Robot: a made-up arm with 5 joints.
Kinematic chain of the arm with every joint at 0, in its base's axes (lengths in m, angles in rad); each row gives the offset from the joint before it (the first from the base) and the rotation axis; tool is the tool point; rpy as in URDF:
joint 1: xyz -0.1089 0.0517 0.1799 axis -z
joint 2: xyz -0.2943 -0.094 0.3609 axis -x
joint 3: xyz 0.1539 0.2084 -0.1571 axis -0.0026 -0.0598 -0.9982
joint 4: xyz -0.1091 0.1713 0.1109 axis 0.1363 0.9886 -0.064
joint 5: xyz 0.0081 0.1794 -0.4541 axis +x
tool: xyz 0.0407 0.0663 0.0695 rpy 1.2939 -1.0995 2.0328
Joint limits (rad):
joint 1: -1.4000..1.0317
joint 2: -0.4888..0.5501
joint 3: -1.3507..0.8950
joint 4: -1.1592..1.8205
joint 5: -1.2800..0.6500
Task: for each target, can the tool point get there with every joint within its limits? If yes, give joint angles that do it. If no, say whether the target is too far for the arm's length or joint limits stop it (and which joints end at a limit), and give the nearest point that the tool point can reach.
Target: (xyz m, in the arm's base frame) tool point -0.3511 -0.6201 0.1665
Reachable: yes | joints -1.1061 0.4322 -1.0639 0.6916 -0.2191
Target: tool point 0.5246 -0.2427 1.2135
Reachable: no: joint limits stop it (at a limit: joint 1, joint 2, joint 4) | nearest point 0.4209 0.0415 0.5886 | short by 0.694 m
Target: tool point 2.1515 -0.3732 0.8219
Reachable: no: too far | nearest point 0.4780 0.1009 0.5956 | short by 1.754 m
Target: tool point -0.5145 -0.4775 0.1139
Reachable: yes | joints -1.0503 0.4710 -0.6517 0.8178 0.3510
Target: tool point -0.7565 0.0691 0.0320
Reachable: yes | joints -0.1070 0.1399 -1.1366 0.2186 -0.9412
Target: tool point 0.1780 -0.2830 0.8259
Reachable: no: joint limits stop it (at a limit: joint 1, joint 2, joint 4) | nearest point 0.2326 -0.1131 0.5063 | short by 0.366 m
